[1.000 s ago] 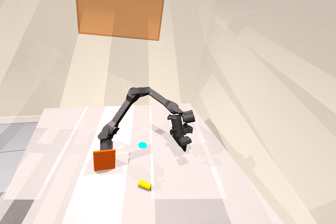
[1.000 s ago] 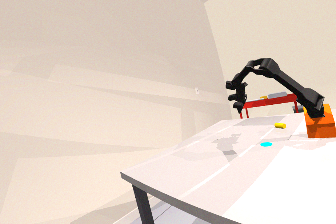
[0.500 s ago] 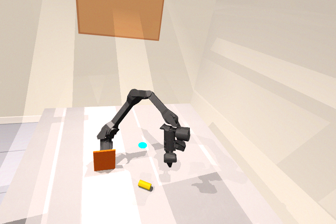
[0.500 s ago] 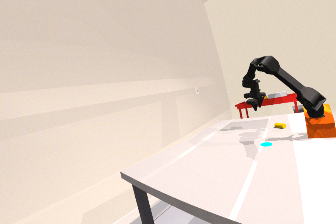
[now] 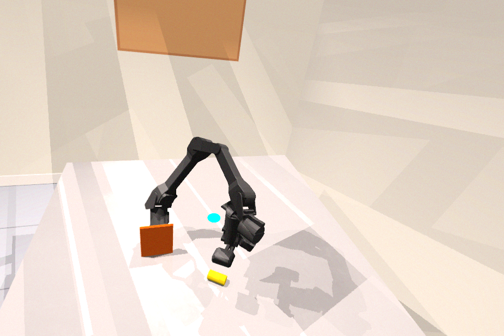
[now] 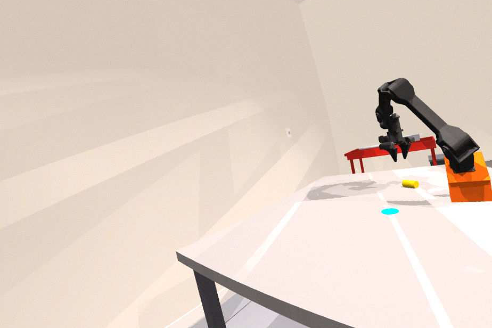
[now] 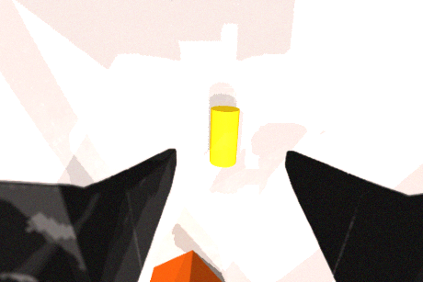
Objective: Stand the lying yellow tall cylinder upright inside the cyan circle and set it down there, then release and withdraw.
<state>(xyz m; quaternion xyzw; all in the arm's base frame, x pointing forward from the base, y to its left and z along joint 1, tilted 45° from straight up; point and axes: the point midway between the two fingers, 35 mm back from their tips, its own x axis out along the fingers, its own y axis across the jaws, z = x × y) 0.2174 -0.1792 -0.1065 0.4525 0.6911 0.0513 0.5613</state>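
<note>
My gripper tip is now 11 cm above the yellow cylinder, 3 cm past it and 1 cm to the right of it. From my gripper tip the other things lie so: cyan circle 33 cm to the left, 13 cm below, 3 cm ahead.
</note>
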